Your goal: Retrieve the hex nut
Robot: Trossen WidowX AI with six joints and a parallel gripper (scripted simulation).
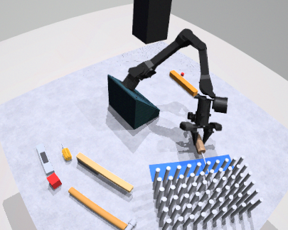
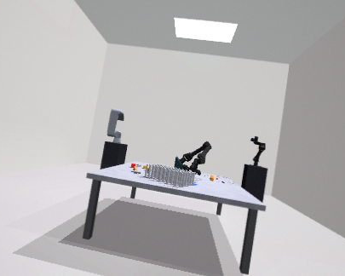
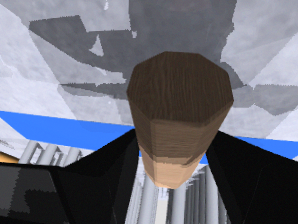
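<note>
My gripper tip is 7 cm short of the blue strip, 7 cm to the left of it and 3 cm above it. The rest, counted from my gripper tip: wooden-handled screwdriver 9 cm ahead, 4 cm to the right; then thin metal piece 30 cm behind, 36 cm to the left, 3 cm below; then orange bar 39 cm behind, 24 cm to the left, 2 cm below.
</note>
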